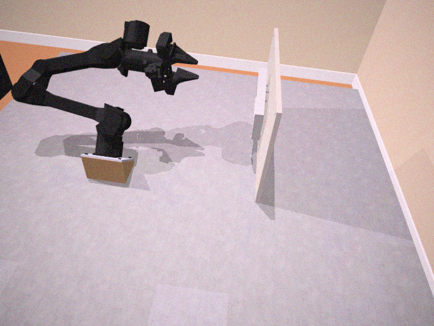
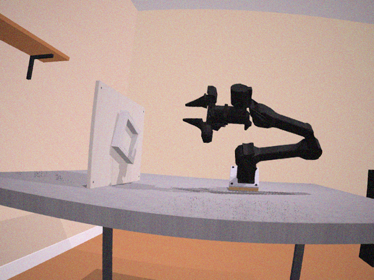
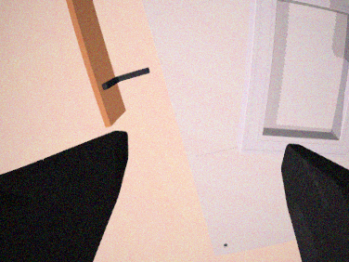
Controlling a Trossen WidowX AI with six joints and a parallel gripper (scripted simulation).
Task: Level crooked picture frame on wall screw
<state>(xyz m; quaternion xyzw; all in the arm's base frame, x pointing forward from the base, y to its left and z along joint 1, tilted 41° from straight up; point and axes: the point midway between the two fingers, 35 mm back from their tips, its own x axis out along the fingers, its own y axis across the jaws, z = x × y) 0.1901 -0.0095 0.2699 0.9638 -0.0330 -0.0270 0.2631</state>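
My gripper tip is now 19 cm short of the pale picture frame, 10 cm above it and 2 cm to the right of it. Round my gripper tip: cream wall board 20 cm ahead, 11 cm below, 1 cm to the left.
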